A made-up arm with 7 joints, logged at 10 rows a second.
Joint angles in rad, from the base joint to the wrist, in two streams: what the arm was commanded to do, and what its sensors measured. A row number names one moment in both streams.
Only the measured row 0 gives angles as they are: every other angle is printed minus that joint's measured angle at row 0.
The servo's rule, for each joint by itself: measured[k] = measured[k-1] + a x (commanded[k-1-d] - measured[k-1]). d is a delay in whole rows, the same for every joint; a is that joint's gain. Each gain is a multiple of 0.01, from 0.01 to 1. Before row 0 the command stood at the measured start. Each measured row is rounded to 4 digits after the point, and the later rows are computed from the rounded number. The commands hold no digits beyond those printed.
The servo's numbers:
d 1
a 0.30 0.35 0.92 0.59 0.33 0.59 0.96
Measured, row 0:
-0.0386 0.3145 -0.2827 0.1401 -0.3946 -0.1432 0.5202
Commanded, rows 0 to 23:
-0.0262 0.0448 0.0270 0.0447 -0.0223 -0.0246 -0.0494
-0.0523 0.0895 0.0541 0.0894 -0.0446 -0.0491 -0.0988
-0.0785 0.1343 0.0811 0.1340 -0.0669 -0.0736 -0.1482
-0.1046 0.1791 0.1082 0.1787 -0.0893 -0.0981 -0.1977
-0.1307 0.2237 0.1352 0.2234 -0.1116 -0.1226 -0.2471
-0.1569 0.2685 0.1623 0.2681 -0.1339 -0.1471 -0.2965
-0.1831 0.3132 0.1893 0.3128 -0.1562 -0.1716 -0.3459
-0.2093 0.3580 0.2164 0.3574 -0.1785 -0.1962 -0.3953
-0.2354 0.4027 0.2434 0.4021 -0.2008 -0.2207 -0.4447
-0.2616 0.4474 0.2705 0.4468 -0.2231 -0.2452 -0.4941
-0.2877 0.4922 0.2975 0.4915 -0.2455 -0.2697 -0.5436
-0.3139 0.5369 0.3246 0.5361 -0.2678 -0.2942 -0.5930
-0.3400 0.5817 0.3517 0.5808 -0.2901 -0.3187 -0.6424
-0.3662 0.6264 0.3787 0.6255 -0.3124 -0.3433 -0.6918
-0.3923 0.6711 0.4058 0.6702 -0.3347 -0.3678 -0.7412
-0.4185 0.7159 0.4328 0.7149 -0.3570 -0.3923 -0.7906
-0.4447 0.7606 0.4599 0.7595 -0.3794 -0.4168 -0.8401
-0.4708 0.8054 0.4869 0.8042 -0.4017 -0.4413 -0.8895
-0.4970 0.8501 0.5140 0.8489 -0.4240 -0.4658 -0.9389
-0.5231 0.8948 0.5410 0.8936 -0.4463 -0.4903 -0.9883
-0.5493 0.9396 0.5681 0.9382 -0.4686 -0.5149 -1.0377
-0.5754 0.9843 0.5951 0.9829 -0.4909 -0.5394 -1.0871
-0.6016 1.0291 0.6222 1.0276 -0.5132 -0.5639 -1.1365
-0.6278 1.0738 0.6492 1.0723 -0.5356 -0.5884 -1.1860
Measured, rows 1 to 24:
0.0000 0.0000 0.0000 0.0000 0.0000 0.0000 0.0000
-0.0079 0.0157 0.0248 0.0264 -0.0074 -0.0145 -0.0474
-0.0212 0.0415 0.0518 0.0636 -0.0197 -0.0349 -0.0967
-0.0384 0.0740 0.0788 0.1051 -0.0353 -0.0577 -0.1461
-0.0583 0.1108 0.1058 0.1485 -0.0531 -0.0815 -0.1956
-0.0800 0.1503 0.1328 0.1927 -0.0724 -0.1057 -0.2450
-0.1031 0.1917 0.1599 0.2372 -0.0927 -0.1301 -0.2944
-0.1271 0.2342 0.1869 0.2818 -0.1137 -0.1546 -0.3438
-0.1518 0.2775 0.2140 0.3264 -0.1351 -0.1791 -0.3932
-0.1769 0.3213 0.2410 0.3711 -0.1568 -0.2036 -0.4426
-0.2023 0.3654 0.2681 0.4158 -0.1787 -0.2281 -0.4920
-0.2279 0.4098 0.2951 0.4605 -0.2007 -0.2526 -0.5415
-0.2537 0.4543 0.3222 0.5051 -0.2228 -0.2771 -0.5909
-0.2796 0.4989 0.3493 0.5498 -0.2450 -0.3016 -0.6403
-0.3056 0.5435 0.3763 0.5945 -0.2672 -0.3262 -0.6897
-0.3316 0.5882 0.4034 0.6392 -0.2895 -0.3507 -0.7391
-0.3577 0.6329 0.4304 0.6839 -0.3118 -0.3752 -0.7885
-0.3838 0.6776 0.4575 0.7285 -0.3341 -0.3997 -0.8380
-0.4099 0.7223 0.4845 0.7732 -0.3564 -0.4242 -0.8874
-0.4360 0.7670 0.5116 0.8179 -0.3787 -0.4487 -0.9368
-0.4621 0.8117 0.5386 0.8626 -0.4010 -0.4732 -0.9862
-0.4883 0.8565 0.5657 0.9072 -0.4233 -0.4978 -1.0356
-0.5144 0.9012 0.5927 0.9519 -0.4456 -0.5223 -1.0850
-0.5406 0.9460 0.6198 0.9966 -0.4679 -0.5468 -1.1344

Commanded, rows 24 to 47:
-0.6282 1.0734 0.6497 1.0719 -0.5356 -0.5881 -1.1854
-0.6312 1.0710 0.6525 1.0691 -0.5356 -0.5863 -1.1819
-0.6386 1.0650 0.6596 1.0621 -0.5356 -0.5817 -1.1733
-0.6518 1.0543 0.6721 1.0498 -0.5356 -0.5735 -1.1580
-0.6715 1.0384 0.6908 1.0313 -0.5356 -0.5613 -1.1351
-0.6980 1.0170 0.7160 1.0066 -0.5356 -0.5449 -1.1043
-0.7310 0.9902 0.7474 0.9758 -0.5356 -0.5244 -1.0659
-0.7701 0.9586 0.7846 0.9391 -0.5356 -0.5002 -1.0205
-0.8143 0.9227 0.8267 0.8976 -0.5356 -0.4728 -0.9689
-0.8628 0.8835 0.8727 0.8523 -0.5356 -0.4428 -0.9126
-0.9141 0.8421 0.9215 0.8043 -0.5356 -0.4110 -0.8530
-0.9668 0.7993 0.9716 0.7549 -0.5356 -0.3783 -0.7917
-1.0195 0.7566 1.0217 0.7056 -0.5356 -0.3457 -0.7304
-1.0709 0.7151 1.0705 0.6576 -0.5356 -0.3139 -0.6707
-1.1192 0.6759 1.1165 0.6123 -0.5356 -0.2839 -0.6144
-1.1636 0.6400 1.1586 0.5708 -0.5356 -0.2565 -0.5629
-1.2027 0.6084 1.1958 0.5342 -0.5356 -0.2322 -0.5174
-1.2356 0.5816 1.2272 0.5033 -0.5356 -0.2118 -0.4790
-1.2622 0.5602 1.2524 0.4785 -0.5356 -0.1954 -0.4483
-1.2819 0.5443 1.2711 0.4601 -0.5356 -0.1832 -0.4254
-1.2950 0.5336 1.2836 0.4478 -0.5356 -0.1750 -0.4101
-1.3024 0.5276 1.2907 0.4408 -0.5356 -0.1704 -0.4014
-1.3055 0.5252 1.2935 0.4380 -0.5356 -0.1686 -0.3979
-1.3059 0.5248 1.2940 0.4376 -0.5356 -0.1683 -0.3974
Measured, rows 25 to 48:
-0.5668 0.9907 0.6468 1.0413 -0.4902 -0.5713 -1.1839
-0.5852 1.0196 0.6495 1.0594 -0.5052 -0.5812 -1.1853
-0.5990 1.0376 0.6523 1.0651 -0.5152 -0.5842 -1.1820
-0.6109 1.0472 0.6590 1.0633 -0.5219 -0.5827 -1.1736
-0.6232 1.0497 0.6711 1.0553 -0.5264 -0.5773 -1.1586
-0.6377 1.0457 0.6892 1.0411 -0.5294 -0.5679 -1.1360
-0.6558 1.0357 0.7139 1.0207 -0.5314 -0.5543 -1.1056
-0.6784 1.0198 0.7447 0.9942 -0.5328 -0.5367 -1.0675
-0.7059 0.9984 0.7814 0.9617 -0.5337 -0.5152 -1.0224
-0.7384 0.9719 0.8231 0.9239 -0.5343 -0.4902 -0.9710
-0.7757 0.9410 0.8687 0.8817 -0.5347 -0.4622 -0.9149
-0.8172 0.9064 0.9173 0.8360 -0.5350 -0.4320 -0.8555
-0.8621 0.8689 0.9673 0.7882 -0.5352 -0.4003 -0.7943
-0.9093 0.8296 1.0173 0.7395 -0.5353 -0.3681 -0.7330
-0.9578 0.7895 1.0662 0.6912 -0.5354 -0.3361 -0.6732
-1.0062 0.7497 1.1125 0.6446 -0.5355 -0.3053 -0.6168
-1.0534 0.7113 1.1549 0.6011 -0.5355 -0.2765 -0.5651
-1.0982 0.6753 1.1925 0.5616 -0.5355 -0.2504 -0.5193
-1.1394 0.6425 1.2244 0.5272 -0.5355 -0.2276 -0.4806
-1.1762 0.6137 1.2502 0.4985 -0.5355 -0.2086 -0.4496
-1.2079 0.5894 1.2694 0.4758 -0.5355 -0.1936 -0.4264
-1.2340 0.5699 1.2825 0.4593 -0.5355 -0.1826 -0.4108
-1.2545 0.5551 1.2900 0.4484 -0.5355 -0.1754 -0.4018
-1.2698 0.5446 1.2932 0.4423 -0.5355 -0.1714 -0.3981

